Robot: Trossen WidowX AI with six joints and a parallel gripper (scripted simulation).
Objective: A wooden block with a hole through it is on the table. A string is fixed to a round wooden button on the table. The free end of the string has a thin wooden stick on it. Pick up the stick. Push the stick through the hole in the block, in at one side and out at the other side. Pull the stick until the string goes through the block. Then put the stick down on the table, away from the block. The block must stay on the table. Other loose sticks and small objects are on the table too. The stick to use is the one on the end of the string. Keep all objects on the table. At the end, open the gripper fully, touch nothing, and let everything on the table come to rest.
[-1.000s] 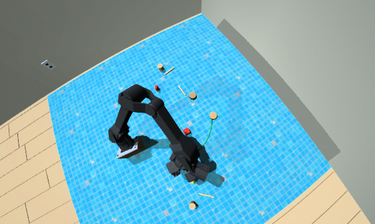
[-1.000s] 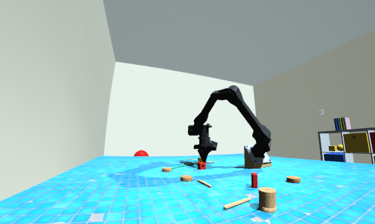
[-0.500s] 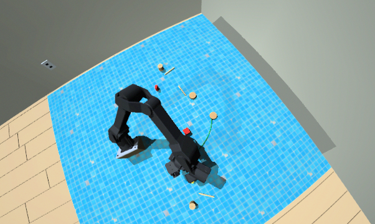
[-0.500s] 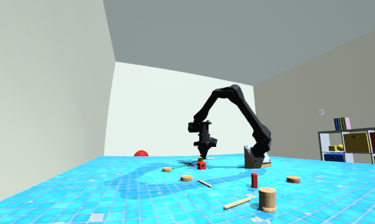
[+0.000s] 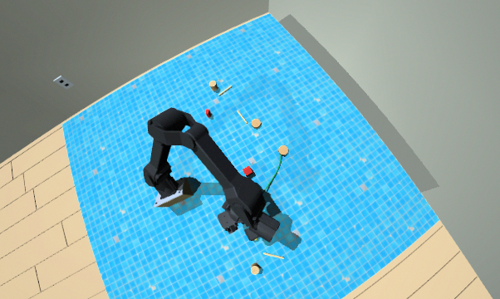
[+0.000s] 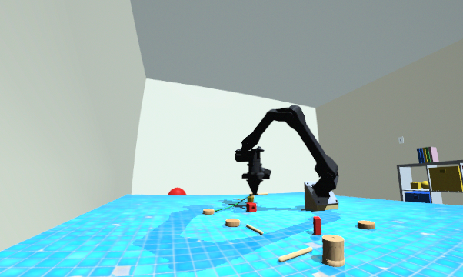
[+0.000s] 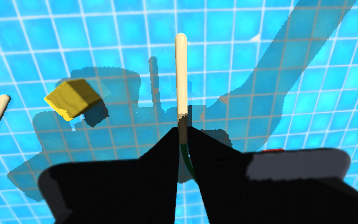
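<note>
Right now the yellow cube is 100 mm to the right of my gripper tip, 30 mm below it and 10 mm behind it. From my gripper tip the other things lie so: red upright piece (430 mm to the left, 30 mm below, 10 mm behind); wooden cylinder (560 mm to the left, 60 mm ahead, 30 mm below); round wooden button (220 mm ahead, 160 mm to the left, 40 mm below).
</note>
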